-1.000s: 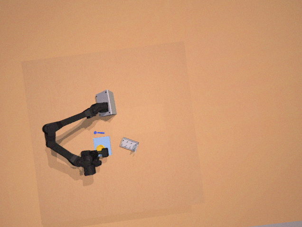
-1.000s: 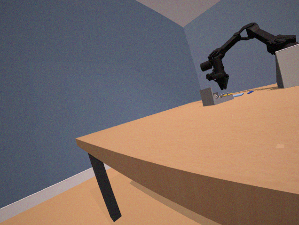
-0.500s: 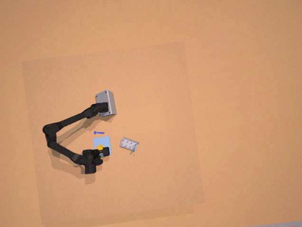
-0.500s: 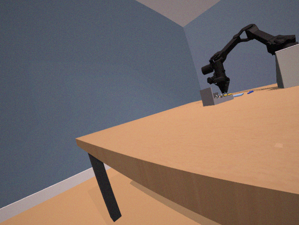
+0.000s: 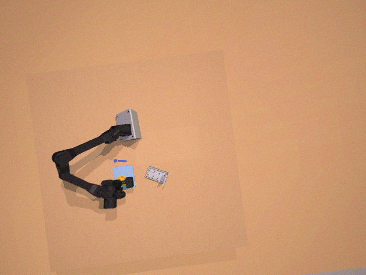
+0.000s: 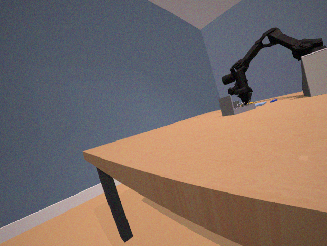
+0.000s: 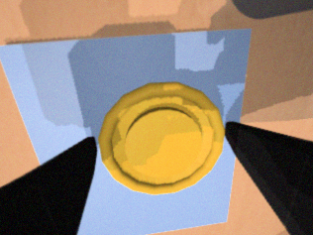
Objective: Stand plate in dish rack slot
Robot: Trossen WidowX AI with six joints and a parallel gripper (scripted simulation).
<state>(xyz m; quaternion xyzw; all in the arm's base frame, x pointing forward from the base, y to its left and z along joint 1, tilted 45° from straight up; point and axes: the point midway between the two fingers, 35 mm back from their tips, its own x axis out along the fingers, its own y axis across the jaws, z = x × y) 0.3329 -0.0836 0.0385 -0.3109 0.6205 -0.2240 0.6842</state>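
Right now my gripper tip is 1 cm below the yellow plate. Round my gripper tip: grey dish rack 3 cm behind, 23 cm to the left, 1 cm above; small blue spoon 13 cm behind, 2 cm to the right, 1 cm below; white cup 9 cm ahead, 5 cm to the right, 2 cm above.
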